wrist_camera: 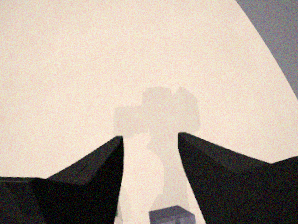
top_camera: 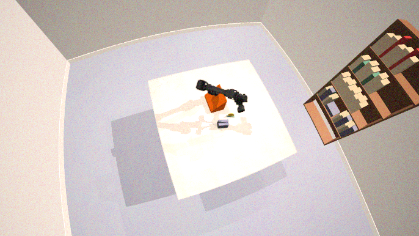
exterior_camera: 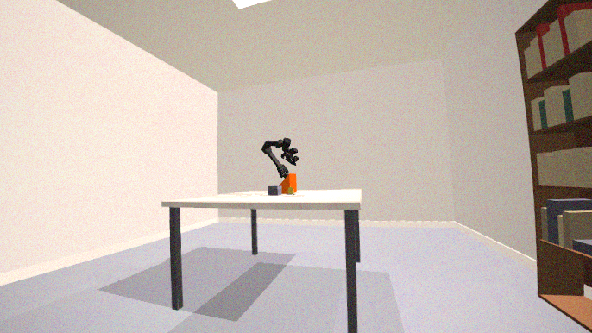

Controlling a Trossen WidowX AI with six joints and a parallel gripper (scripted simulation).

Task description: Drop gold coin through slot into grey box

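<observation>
Now: the gold coin 5 cm behind my gripper tip, 5 cm to the right of it and 21 cm below it.
</observation>
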